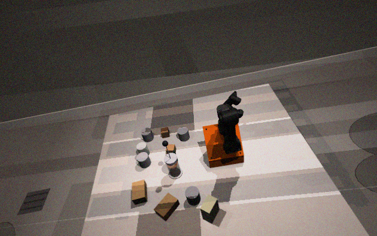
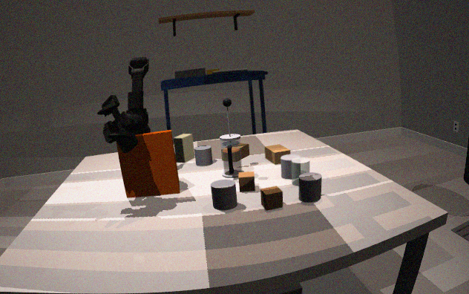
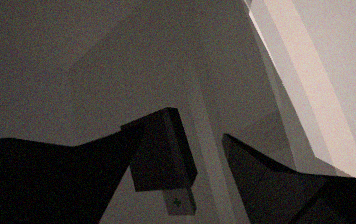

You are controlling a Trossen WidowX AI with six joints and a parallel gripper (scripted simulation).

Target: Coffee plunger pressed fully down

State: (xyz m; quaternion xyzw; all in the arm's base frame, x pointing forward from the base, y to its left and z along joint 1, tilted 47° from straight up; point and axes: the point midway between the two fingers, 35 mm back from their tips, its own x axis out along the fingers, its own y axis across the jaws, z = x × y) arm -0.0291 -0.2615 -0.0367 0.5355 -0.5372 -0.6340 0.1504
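Right now the coffee press is 39 cm ahead of my gripper tip, 28 cm to the left of it and 16 cm below it.
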